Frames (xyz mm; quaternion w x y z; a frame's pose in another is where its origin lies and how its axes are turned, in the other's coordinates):
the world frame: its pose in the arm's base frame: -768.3 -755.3 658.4 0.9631 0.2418 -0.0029 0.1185
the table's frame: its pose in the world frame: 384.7 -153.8 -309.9 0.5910 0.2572 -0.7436 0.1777
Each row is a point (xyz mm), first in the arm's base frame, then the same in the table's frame.
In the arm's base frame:
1: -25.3 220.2 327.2
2: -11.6 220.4 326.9
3: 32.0 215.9 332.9
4: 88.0 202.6 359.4
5: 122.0 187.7 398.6
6: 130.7 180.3 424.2
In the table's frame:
1: -592.6 199.0 -705.4
2: -594.0 188.6 -714.2
3: -589.8 155.3 -743.1
4: -565.2 115.6 -785.9
5: -528.2 96.4 -820.2
6: -504.5 95.4 -835.2

